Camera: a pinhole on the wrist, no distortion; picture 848 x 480 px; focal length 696.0 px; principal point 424.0 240.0 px. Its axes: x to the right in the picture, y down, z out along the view. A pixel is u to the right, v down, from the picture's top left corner.
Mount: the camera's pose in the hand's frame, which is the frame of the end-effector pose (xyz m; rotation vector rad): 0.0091 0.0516 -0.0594 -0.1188 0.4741 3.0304
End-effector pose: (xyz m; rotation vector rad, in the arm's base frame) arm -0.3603 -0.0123 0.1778 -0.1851 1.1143 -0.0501
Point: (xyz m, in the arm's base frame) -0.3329 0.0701 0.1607
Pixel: 325.4 210.9
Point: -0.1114 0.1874 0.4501
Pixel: 637.3 337.2
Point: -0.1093 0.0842 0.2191
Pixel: 243.9 398.2
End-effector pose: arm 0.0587 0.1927 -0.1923 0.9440 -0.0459 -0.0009
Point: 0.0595 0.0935 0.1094
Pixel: 372.6 173.4
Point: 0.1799 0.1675 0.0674
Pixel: 54.1 29.1
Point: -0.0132 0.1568 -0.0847
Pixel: 704.5 408.4
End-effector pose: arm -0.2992 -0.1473 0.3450 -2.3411 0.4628 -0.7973
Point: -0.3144 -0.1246 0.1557
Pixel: 780.8 274.7
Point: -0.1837 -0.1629 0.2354
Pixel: 219.9 386.4
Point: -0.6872 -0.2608 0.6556
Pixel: behind the camera
